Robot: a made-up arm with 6 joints. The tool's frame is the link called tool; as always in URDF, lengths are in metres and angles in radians. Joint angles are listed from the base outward.
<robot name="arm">
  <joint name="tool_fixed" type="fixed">
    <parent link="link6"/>
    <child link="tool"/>
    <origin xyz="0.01 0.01 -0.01" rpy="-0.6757 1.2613 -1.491"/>
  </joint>
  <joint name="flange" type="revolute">
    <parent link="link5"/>
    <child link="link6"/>
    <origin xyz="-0.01 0.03 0.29" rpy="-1.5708 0 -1.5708"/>
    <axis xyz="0 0 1"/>
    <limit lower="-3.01" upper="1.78"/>
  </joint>
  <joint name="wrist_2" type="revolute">
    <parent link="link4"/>
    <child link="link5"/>
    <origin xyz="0 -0.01 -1.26" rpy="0 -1.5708 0"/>
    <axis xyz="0 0 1"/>
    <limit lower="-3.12" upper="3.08"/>
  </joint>
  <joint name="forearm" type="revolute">
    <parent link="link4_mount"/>
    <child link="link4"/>
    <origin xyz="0.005 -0.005 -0.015" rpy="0 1.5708 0"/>
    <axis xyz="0 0 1"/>
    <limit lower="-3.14" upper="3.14"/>
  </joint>
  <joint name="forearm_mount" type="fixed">
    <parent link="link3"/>
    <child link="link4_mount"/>
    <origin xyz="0.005 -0.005 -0.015" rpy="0 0 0"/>
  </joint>
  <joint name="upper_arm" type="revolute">
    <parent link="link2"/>
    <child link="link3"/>
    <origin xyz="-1.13 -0.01 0" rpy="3.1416 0 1.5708"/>
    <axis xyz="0 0 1"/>
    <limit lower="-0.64" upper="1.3"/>
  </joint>
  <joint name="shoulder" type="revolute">
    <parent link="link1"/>
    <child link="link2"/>
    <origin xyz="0.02 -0.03 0.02" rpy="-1.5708 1.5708 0"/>
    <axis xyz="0 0 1"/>
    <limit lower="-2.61" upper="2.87"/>
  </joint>
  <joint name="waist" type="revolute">
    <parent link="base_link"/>
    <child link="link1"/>
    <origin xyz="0.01 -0.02 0.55" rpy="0 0 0"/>
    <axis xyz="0 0 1"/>
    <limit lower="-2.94" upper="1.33"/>
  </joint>
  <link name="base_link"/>
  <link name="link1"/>
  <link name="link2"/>
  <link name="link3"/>
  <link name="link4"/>
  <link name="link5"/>
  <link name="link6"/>
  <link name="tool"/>
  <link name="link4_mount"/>
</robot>
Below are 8 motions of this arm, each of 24 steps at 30 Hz.
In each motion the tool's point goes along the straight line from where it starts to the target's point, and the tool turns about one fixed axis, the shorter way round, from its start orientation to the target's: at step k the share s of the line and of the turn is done. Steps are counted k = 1, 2, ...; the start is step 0. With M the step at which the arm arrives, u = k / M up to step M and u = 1 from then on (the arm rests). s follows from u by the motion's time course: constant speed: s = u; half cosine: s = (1 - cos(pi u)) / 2; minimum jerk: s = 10 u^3 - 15 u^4 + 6 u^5.
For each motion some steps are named. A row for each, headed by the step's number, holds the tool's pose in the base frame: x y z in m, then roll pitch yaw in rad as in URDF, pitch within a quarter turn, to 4 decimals.
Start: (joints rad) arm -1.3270 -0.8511 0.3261 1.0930 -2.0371 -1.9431
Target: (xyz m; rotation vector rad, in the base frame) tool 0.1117 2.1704 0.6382 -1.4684 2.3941 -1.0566
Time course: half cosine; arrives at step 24
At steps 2, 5, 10, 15, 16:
2: -0.2644 0.5711 2.5233 2.3297 0.9081 -2.6753
5: -0.2314 0.7115 2.3578 2.5530 0.8557 -2.5132
10: -0.1291 1.1464 1.8453 3.0714 0.5877 -2.1966
15: -0.0064 1.6682 1.2301 -2.7969 0.1751 -2.0773
16: 0.0161 1.7637 1.1176 -2.7301 0.0966 -2.0755

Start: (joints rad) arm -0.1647 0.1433 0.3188 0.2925 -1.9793 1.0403
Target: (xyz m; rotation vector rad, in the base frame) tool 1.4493 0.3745 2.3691 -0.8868 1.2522 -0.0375
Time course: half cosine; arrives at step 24
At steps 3, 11, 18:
3: 1.3209 -0.4704 2.0058 -1.6719 1.1397 -1.6206
11: 1.3738 -0.1220 2.1556 -1.5620 1.0603 -1.2961
18: 1.4297 0.2459 2.3138 -1.5142 0.9647 -1.0164

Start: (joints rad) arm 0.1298 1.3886 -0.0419 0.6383 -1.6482 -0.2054
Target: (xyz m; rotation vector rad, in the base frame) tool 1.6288 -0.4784 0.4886 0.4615 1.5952 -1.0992
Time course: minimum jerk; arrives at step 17
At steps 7, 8, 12, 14, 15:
7: 1.5451 -0.2007 -0.1191 -1.8295 0.3441 -2.2694
8: 1.5586 -0.2456 -0.0209 -1.7748 0.4694 -2.3195
12: 1.6092 -0.4132 0.3460 -1.5926 0.9539 -2.4704
14: 1.6236 -0.4610 0.4506 -1.5406 1.0950 -2.5023
15: 1.6271 -0.4727 0.4762 -1.5272 1.1297 -2.5090

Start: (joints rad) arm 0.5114 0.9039 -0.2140 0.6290 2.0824 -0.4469
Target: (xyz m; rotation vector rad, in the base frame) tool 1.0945 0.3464 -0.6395 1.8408 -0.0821 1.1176
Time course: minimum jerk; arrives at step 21
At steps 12, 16, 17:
12: 1.2623 0.4412 -0.3221 1.5580 -0.8192 0.7138
16: 1.1362 0.3699 -0.5607 1.7145 -0.8084 0.6141
17: 1.1177 0.3595 -0.5956 1.7371 -0.8059 0.5998

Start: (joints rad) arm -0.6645 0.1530 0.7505 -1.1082 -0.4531 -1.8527
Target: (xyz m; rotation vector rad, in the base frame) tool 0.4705 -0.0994 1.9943 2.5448 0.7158 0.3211
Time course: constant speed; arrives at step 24
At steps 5, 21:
5: 0.9171 -0.7900 2.1336 -2.9731 -0.2188 0.1628
21: 0.5410 -0.2084 2.0163 2.7185 -0.1318 0.5168

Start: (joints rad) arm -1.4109 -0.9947 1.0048 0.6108 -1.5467 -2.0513
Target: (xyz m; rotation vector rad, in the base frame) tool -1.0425 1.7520 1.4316 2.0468 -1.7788 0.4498
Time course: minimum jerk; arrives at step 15
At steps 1, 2, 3, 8, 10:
1: -0.4962 1.5106 2.2328 3.0789 -0.1221 -1.8832
2: -0.5053 1.5146 2.2195 3.0799 -0.1284 -1.8757
3: -0.5265 1.5239 2.1884 3.0821 -0.1432 -1.8581
8: -0.8027 1.6460 1.7832 3.0862 -0.3377 -1.6252
10: -0.9275 1.7012 1.6002 3.0720 -0.4247 -1.5145

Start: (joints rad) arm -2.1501 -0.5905 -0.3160 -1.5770 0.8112 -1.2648
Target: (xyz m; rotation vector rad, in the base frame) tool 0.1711 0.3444 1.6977 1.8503 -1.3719 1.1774
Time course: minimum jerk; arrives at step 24
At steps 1, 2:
1: -0.3847 -0.6039 1.5844 -2.4734 -0.1210 -2.6722
2: -0.3823 -0.5997 1.5849 -2.4724 -0.1256 -2.6685

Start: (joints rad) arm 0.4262 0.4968 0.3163 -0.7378 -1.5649 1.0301
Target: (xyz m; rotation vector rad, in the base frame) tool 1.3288 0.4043 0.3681 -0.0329 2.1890 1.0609
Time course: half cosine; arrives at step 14
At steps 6, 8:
6: 1.5362 0.4725 0.8520 1.7137 0.9218 2.2684
8: 1.4607 0.4477 0.6759 1.9045 0.8375 2.5034

